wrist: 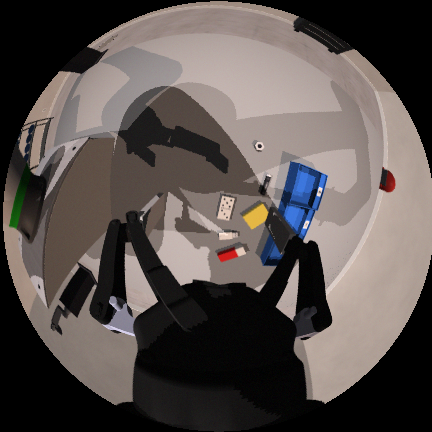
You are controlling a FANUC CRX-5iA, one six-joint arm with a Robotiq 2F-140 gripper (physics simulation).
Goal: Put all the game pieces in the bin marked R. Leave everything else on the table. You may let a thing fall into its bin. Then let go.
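Places are measured from the arm's base along level axes (x left, y back, z up), in millimetres.
Where they show: gripper, fingertip midpoint: (216,208).
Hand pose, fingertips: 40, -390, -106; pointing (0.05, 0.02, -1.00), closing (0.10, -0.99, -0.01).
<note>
Things, the pixels of their top centre, and the offset from my fingertips, as dx, dy, dz.
- white domino, middle of its top: (225,208) -35, -27, -101
- far bin, middle of its top: (297,224) -21, -185, -69
- yellow block, middle of its top: (256,216) -36, -97, -98
- small whitish stick, middle of its top: (228,235) -97, -50, -101
- white block, middle of its top: (231,254) -145, -72, -95
- dark small cylinder, middle of its top: (266,184) +35, -92, -98
- metal nut, middle of its top: (259,145) +106, -56, -100
A white domino (226,207) with black dots lies face up on the table in the wrist view. My gripper (216,208) is wide open and empty, above the table, with the domino showing between its spread fingers. Blue bins stand in a row at the right: a far bin (301,185), a middle bin (296,218) and a near bin (270,256). The right finger covers part of the middle and near bins. Small white labels show on the far and middle bins, but their letters are too small to read, so I cannot tell which is R.
A yellow block (256,216), a small whitish stick (228,234) and a red and white block (231,254) lie left of the bins. A dark small cylinder (265,184) lies near the far bin. A metal nut (259,146) lies farther back.
</note>
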